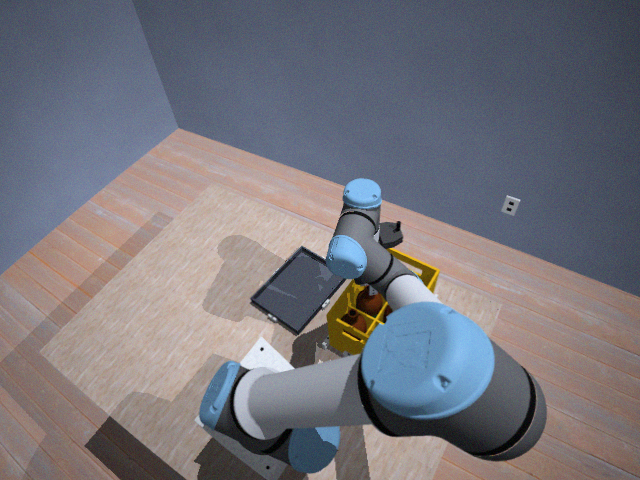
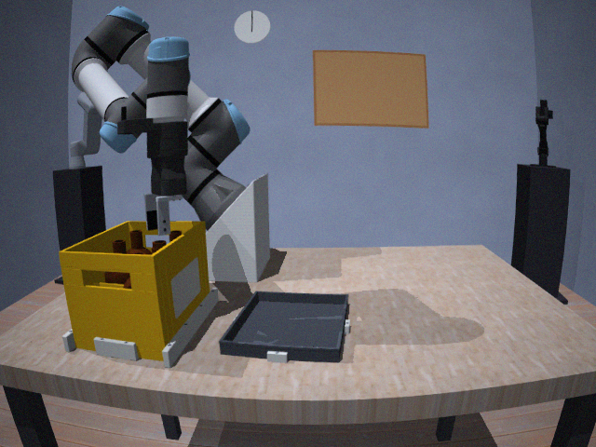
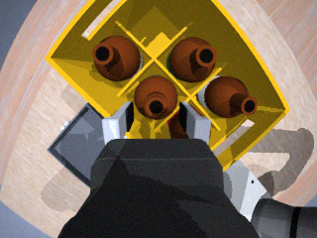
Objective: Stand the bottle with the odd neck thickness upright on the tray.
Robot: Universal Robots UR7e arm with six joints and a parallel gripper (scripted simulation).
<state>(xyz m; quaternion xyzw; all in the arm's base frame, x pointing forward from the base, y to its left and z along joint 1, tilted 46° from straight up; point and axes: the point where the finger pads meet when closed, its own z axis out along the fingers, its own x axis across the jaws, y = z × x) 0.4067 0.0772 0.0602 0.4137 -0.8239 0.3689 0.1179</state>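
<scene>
Now: the yellow crate 1 cm ahead of my hand, 4 cm to the right of it and 11 cm below it. The rest, counted from my hand: dark tray 5 cm behind, 23 cm to the left, 19 cm below; then bottle 9 cm ahead, 1 cm to the left, 11 cm below.
</scene>
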